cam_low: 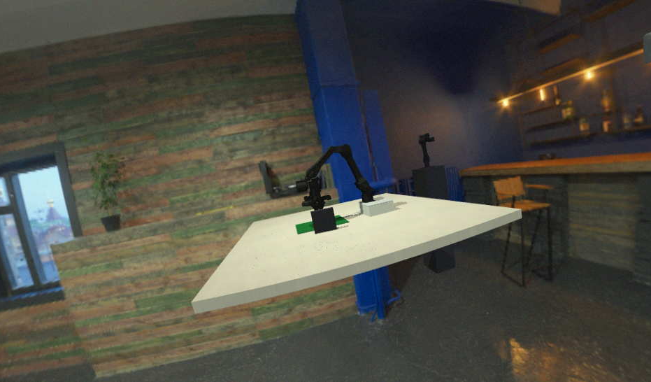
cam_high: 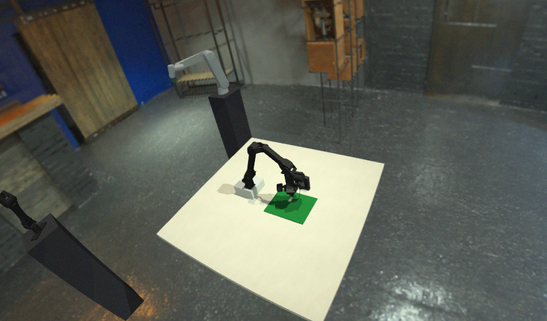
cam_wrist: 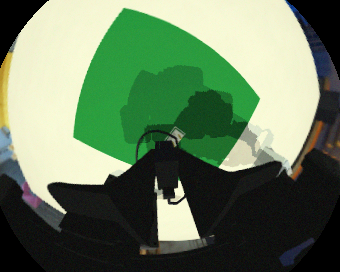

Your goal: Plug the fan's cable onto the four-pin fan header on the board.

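The pale header is 20 mm behind my gripper tip and 70 mm below it. The rest, counted from my gripper tip: black plug (10 mm to the left, 10 mm above); then black fan box (140 mm to the left, 10 mm below); then green board (40 mm to the right, 80 mm below).
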